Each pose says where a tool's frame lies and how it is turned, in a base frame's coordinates. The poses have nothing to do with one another.
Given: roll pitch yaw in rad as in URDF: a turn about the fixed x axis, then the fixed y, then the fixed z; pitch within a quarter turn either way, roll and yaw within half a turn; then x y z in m.
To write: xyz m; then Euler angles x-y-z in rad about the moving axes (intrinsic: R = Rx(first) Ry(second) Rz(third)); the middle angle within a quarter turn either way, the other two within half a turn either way. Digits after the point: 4 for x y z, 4 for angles.
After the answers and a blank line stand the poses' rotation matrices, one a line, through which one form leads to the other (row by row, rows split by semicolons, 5 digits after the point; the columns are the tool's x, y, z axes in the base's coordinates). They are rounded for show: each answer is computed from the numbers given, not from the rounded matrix.
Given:
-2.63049, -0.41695, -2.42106, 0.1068, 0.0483, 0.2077
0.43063, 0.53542, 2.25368, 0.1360, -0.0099, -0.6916
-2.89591, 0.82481, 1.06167, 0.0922, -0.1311, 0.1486
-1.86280, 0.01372, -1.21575, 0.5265, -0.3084, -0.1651
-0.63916, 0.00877, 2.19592, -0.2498, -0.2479, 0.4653
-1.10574, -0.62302, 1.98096, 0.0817, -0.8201, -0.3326
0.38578, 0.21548, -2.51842, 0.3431, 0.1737, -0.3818
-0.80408, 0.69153, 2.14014, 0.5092, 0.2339, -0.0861
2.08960, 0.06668, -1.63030, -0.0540, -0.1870, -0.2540
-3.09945, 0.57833, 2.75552, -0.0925, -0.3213, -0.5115
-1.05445, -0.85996, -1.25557, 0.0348, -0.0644, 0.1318
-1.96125, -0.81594, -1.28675, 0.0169, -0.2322, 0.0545
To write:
0.1068, 0.0483, 0.2077, 2.4961, 0.0573, 2.3298
0.1360, -0.0099, -0.6916, -0.6731, 0.0313, 2.1448
0.0922, -0.1311, 0.1486, 2.4887, -0.5939, -1.1602
0.5265, -0.3084, -0.1651, -2.2782, 1.1120, 0.6684
-0.2498, -0.2479, 0.4653, 0.4043, -0.5096, 2.3055
0.0817, -0.8201, -0.3326, 1.0225, -0.7971, 2.0526
0.3431, 0.1737, -0.3818, -0.2069, -0.3903, -2.6017
0.5092, 0.2339, -0.0861, 0.0292, -1.0067, 2.4602
-0.0540, -0.1870, -0.2540, -2.9722, -1.0450, 1.6893
-0.0925, -0.3213, -0.5115, 2.8571, 0.5122, -2.6680
0.0348, -0.0644, 0.1318, -1.0951, 0.7906, -1.2791
0.0169, -0.2322, 0.0545, 3.1149, 1.3069, 0.7436

-0.68708 -0.72432 0.05730; -0.60326 0.52473 -0.60062; 0.40497 -0.44723 -0.79748
-0.54272 -0.83933 0.03127; 0.66719 -0.40820 0.62308; -0.51020 0.35902 0.78153
0.33081 0.75989 -0.55959; 0.59262 -0.62875 -0.50347; -0.73442 -0.16507 -0.65832
0.34760 -0.27448 0.89657; -0.93754 -0.08775 0.33662; -0.01372 -0.95758 -0.28784
-0.58518 -0.64776 -0.48783; 0.81086 -0.47392 -0.34338; -0.00877 -0.59650 0.80257
-0.32384 -0.61924 -0.71531; 0.74476 0.29943 -0.59638; 0.58349 -0.72587 0.36421
-0.79325 0.47539 -0.38047; -0.57012 -0.79931 0.18994; -0.21382 0.36758 0.90508
-0.41524 -0.33675 -0.84509; 0.64876 -0.76083 -0.01560; -0.63772 -0.55474 0.53439
-0.05934 -0.49841 -0.86491; -0.99601 -0.02827 0.08462; -0.06663 0.86648 -0.49474
-0.77574 0.39755 0.49008; 0.31532 0.91690 -0.24468; -0.54663 -0.03528 -0.83663
0.20229 0.67370 0.71078; -0.62032 -0.47348 0.62532; 0.75782 -0.56740 0.32213
0.19202 -0.17660 0.96537; -0.65773 -0.75322 -0.00696; 0.72837 -0.63361 -0.26079

